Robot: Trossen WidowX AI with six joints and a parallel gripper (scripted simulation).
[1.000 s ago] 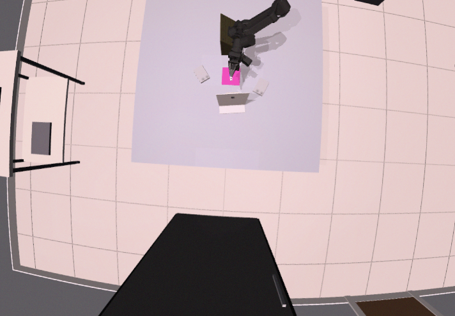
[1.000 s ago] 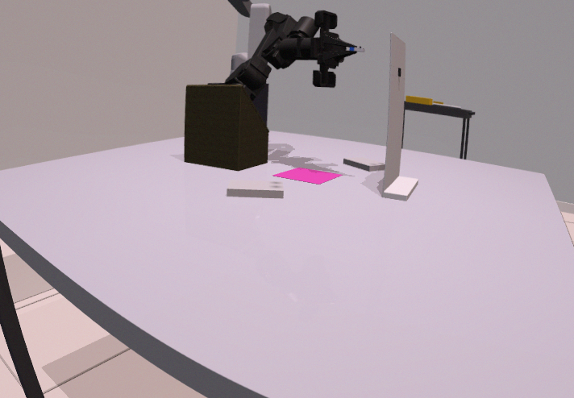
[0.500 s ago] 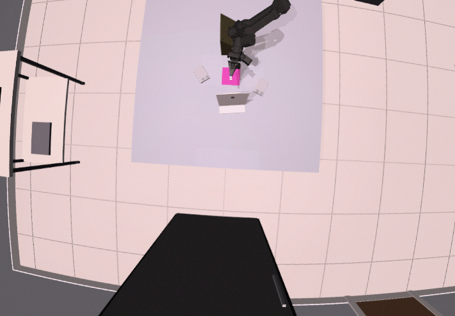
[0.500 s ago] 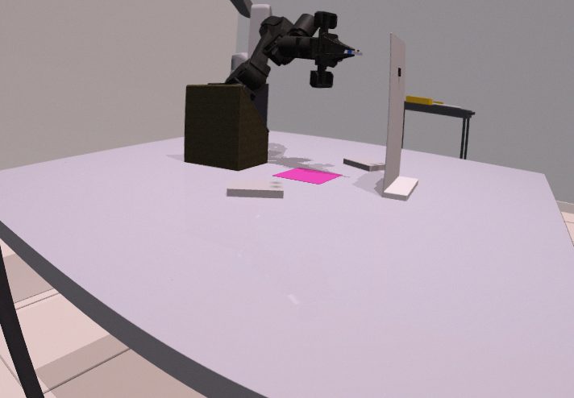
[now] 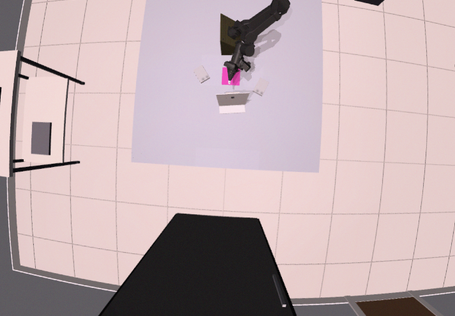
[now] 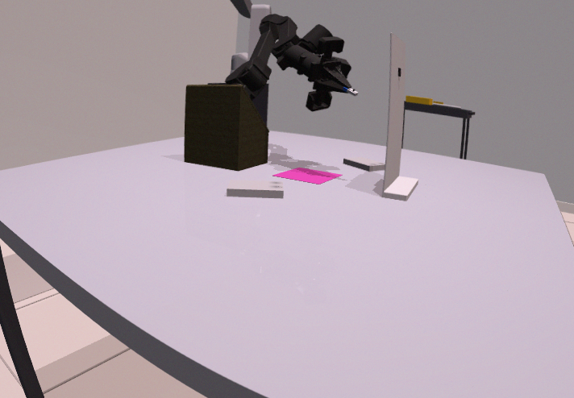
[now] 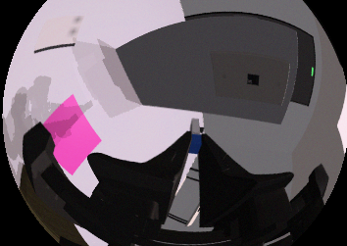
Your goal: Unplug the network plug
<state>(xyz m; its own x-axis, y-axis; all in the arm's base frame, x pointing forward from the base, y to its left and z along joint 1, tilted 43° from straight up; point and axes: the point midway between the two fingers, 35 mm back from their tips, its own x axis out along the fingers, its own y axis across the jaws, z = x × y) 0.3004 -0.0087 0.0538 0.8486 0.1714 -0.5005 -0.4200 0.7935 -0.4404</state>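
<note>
Right now my gripper tip is 9 cm past the magenta marked square and 21 cm above it. From my gripper tip the other things lie so: upright white panel 11 cm ahead, 3 cm to the left, 5 cm below.
</note>
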